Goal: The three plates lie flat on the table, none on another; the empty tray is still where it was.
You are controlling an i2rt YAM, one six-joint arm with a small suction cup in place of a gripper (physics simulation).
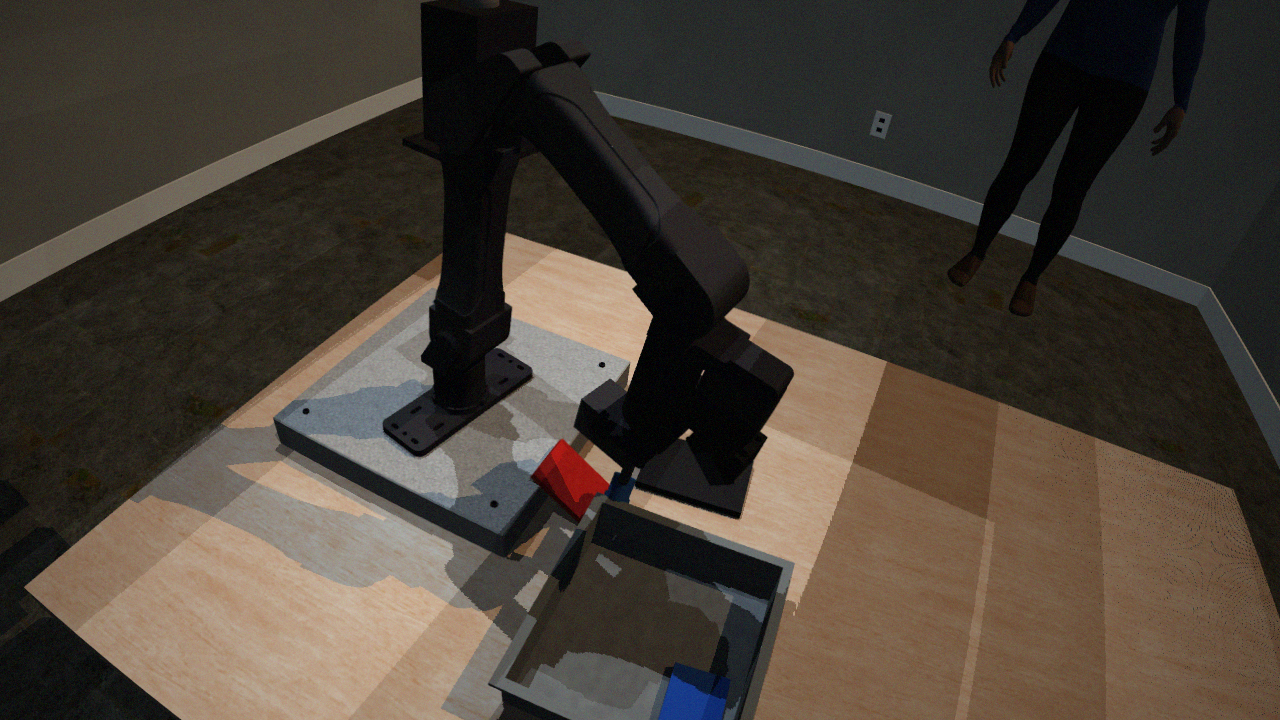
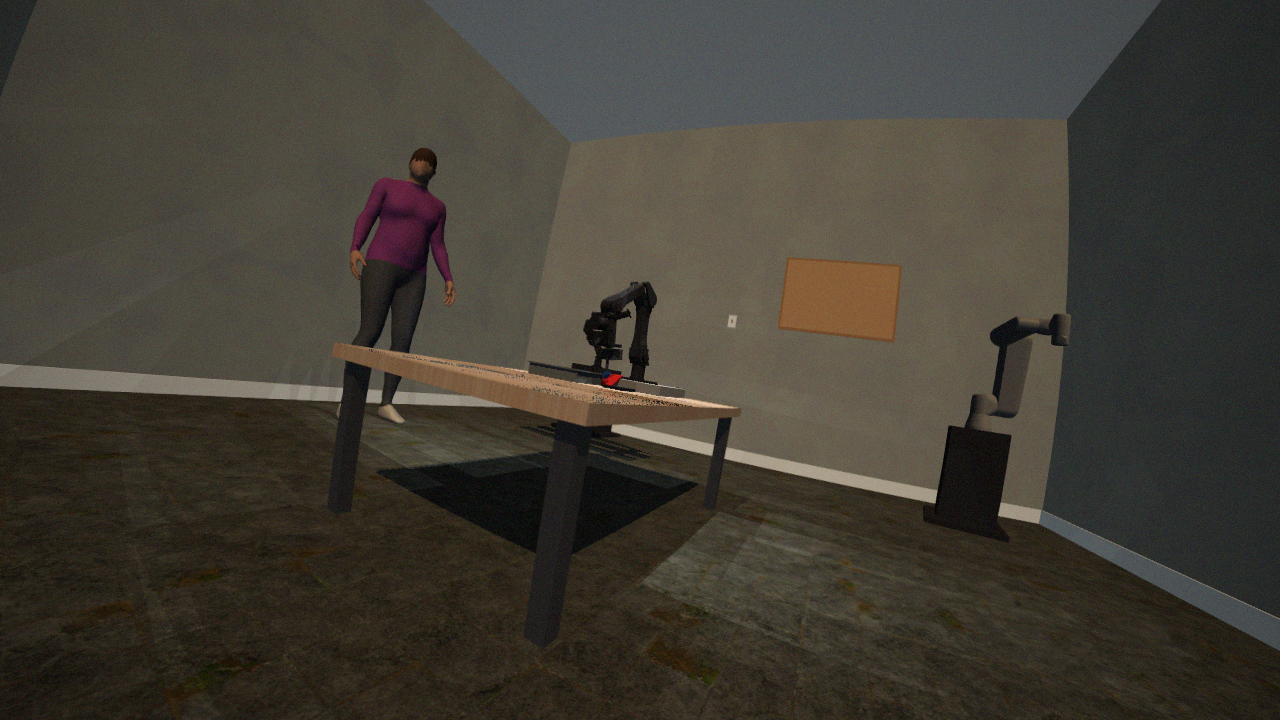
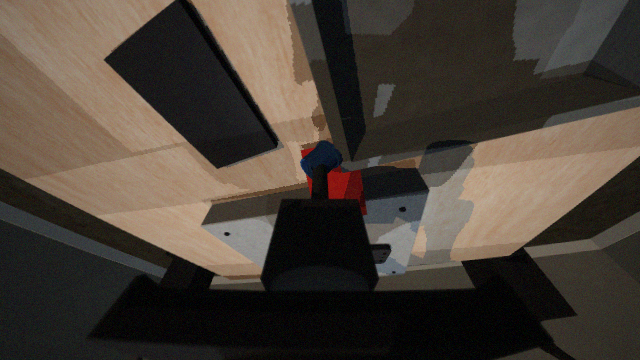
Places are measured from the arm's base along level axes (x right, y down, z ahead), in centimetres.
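Pixels of known places: end effector, tool point: (image 1: pixel 617 494) (image 2: pixel 606 377) (image 3: pixel 320 154); arm's base, origin of the base link: (image 1: pixel 460 401) (image 2: pixel 636 381).
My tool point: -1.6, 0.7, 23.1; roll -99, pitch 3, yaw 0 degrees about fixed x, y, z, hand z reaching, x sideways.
Ahead of a thing's pixels: the offset from my tool point to its top centre, as dx, dy, dz. "*": to the spot under its first point. Level surfaces: height alone.
A red plate {+1.5, -2.2, -4.8} (image 1: pixel 565 475) (image 2: pixel 610 380) (image 3: pixel 342 186) lies tilted, its upper end leaning on the corner of the grey base slab (image 1: pixel 357 420) and its lower end by the tray's near corner. My blue suction cup (image 1: pixel 619 489) (image 3: pixel 321 158) presses on the red plate's lower end, next to the tray. A black plate {-11.4, +2.6, +4.1} (image 1: pixel 716 499) (image 3: pixel 192 85) lies flat on the table {dy +3.6} (image 1: pixel 895 582), partly hidden under my arm. A blue plate {+15.0, +2.4, +20.0} (image 1: pixel 693 696) lies inside the grey tray {* -2.1, +0.3, +19.4} (image 1: pixel 776 575), at its far corner.
The arm's base stands on the slab left of the plates. The tray's dark wall (image 3: pixel 340 89) is right beside the cup. A person (image 1: pixel 1073 135) (image 2: pixel 397 269) stands behind the table. Another robot arm (image 2: pixel 1012 367) stands by the far wall.
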